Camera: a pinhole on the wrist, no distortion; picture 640 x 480 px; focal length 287.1 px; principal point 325.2 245.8 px. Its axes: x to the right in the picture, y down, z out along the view. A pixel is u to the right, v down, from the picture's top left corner.
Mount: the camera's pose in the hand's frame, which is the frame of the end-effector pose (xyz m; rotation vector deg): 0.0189 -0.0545 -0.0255 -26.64 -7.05 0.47
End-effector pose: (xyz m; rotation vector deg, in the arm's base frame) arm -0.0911 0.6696 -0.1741 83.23 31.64 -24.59
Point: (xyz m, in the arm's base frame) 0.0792 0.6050 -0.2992
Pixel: outside the picture
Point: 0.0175 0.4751 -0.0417
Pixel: 338.6 323.6
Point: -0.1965 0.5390 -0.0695
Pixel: 86.6 228.5
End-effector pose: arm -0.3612 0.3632 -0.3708 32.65 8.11 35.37
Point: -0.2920 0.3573 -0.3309
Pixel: 480.9 236.8
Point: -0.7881 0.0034 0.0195
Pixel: 52.0 261.9
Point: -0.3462 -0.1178 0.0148
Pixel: 210.7 66.7
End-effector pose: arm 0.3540 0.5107 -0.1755 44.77 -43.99 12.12
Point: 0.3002 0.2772 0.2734
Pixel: 552.8 219.0
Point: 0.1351 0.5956 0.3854
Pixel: 471.8 423.8
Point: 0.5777 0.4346 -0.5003
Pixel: behind the camera
